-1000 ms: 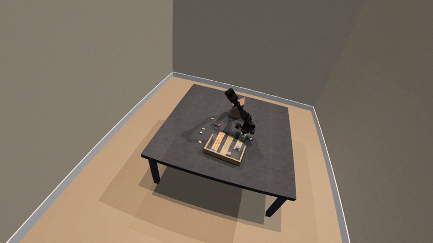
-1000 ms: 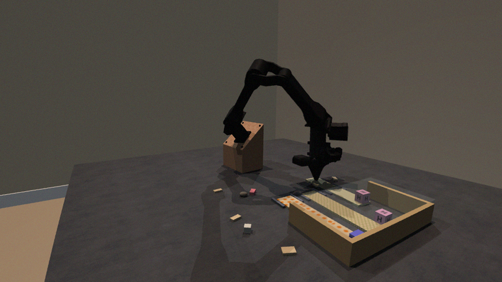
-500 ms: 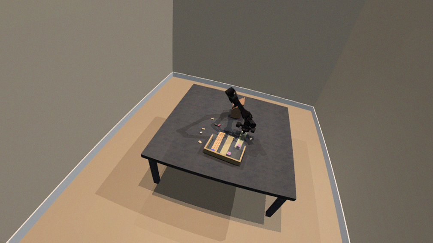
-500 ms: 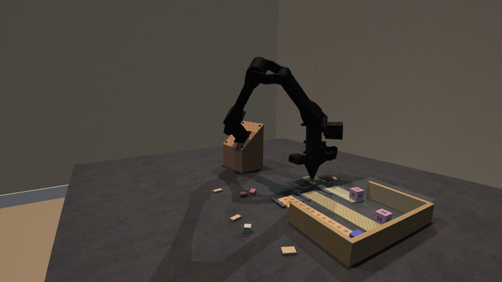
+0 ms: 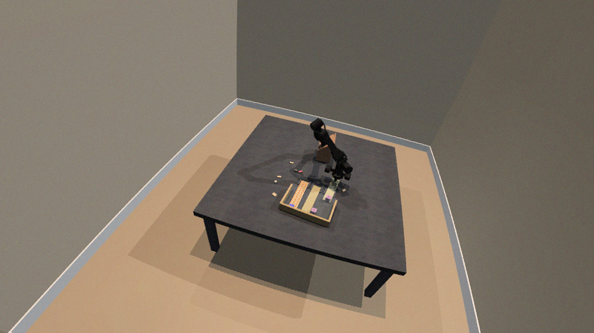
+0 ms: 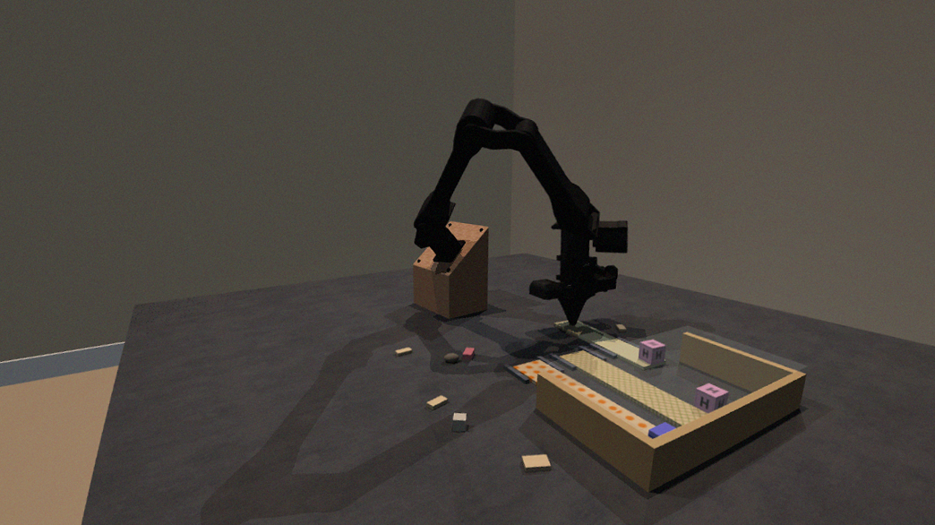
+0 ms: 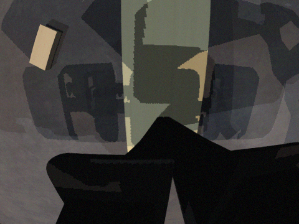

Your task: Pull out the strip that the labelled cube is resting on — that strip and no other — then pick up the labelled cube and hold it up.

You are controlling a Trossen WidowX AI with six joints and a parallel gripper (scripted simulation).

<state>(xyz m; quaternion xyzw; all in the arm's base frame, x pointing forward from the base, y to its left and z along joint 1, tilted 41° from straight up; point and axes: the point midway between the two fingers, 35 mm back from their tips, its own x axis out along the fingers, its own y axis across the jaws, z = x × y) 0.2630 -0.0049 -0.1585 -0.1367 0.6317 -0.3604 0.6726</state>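
Now: gripper tip 90 mm short of the pale yellow strip and 30 mm to the left of it. From my gripper tip the other things lie so: white cube 420 mm to the right, 100 mm ahead; then red bit 260 mm to the right, 50 mm behind.
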